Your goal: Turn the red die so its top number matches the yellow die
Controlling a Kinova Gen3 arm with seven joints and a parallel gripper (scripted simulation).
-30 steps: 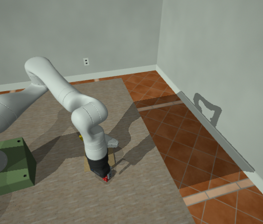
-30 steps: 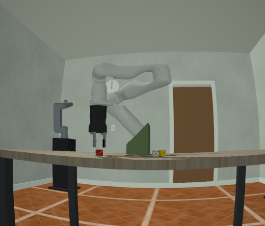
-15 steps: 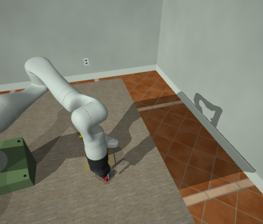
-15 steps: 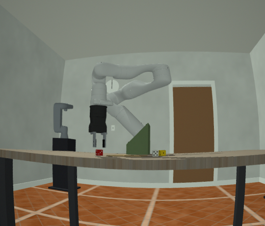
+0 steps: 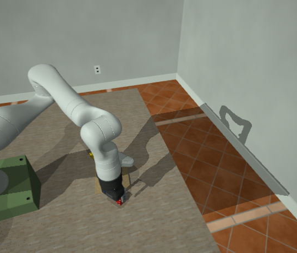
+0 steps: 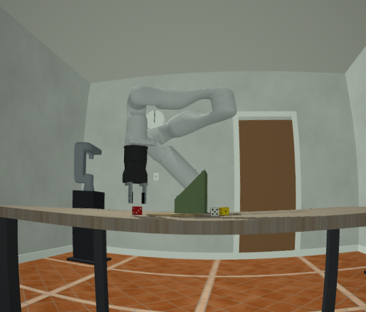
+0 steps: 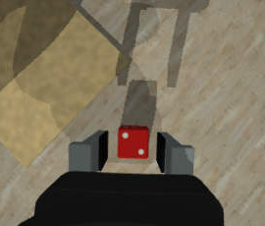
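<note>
My hand is 40 mm above the red die. From my hand the other things lie so: tan mat: 120 mm to the left, 50 mm below, 20 mm behind; white die: 240 mm to the left, 40 mm below, 10 mm behind; yellow die: 260 mm to the left, 80 mm behind, 40 mm below.
</note>
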